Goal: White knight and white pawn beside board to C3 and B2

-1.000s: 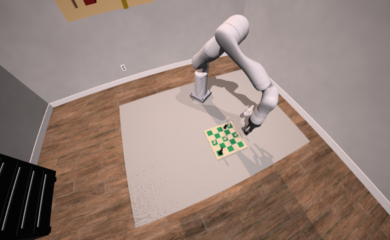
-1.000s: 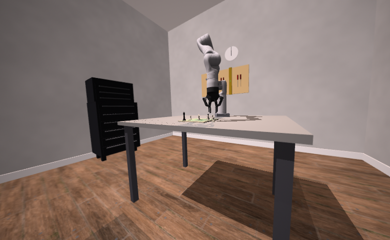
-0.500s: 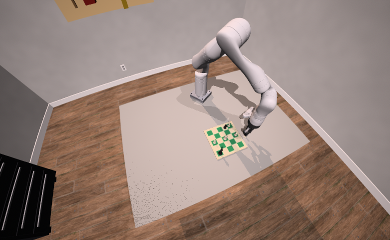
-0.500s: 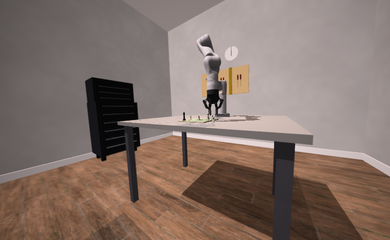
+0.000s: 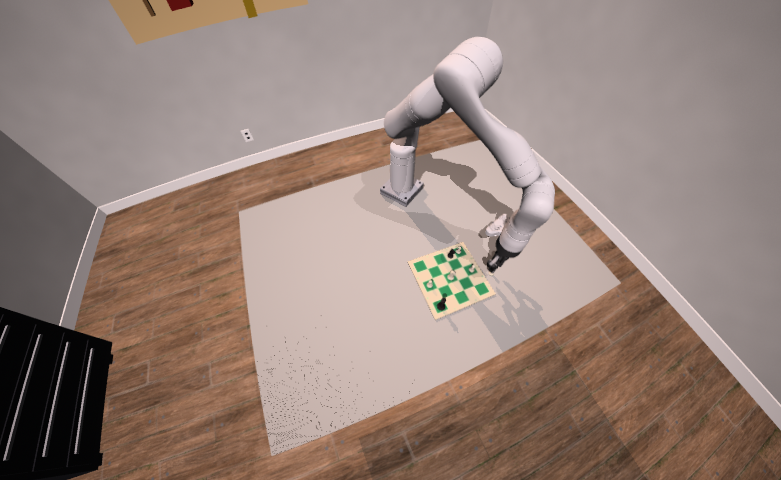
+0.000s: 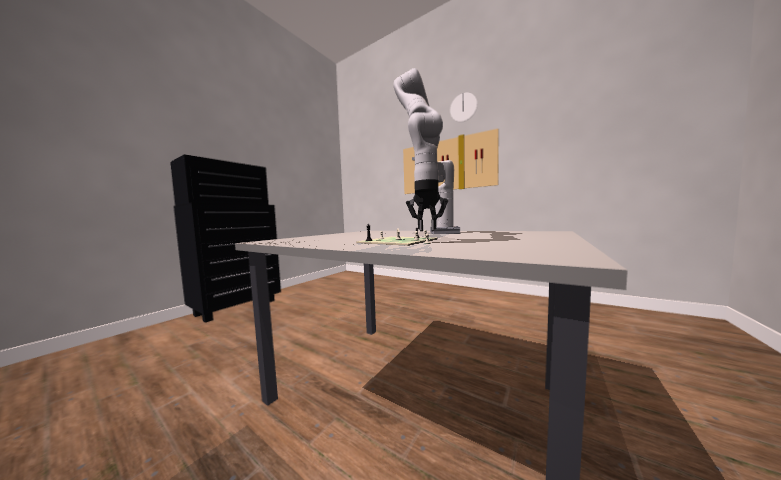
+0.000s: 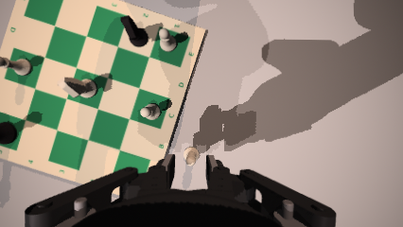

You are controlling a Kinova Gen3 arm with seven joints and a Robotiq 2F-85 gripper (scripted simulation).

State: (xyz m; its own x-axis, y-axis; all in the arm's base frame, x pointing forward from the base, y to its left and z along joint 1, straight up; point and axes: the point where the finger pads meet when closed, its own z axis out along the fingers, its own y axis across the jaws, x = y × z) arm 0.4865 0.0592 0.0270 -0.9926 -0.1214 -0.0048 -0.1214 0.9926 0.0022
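Right now my hand is 130 mm to the left of the tall cream piece, 60 mm past it and 40 mm above it. Round my hand: cream chessboard: 130 mm to the right, 60 mm behind, 50 mm below.
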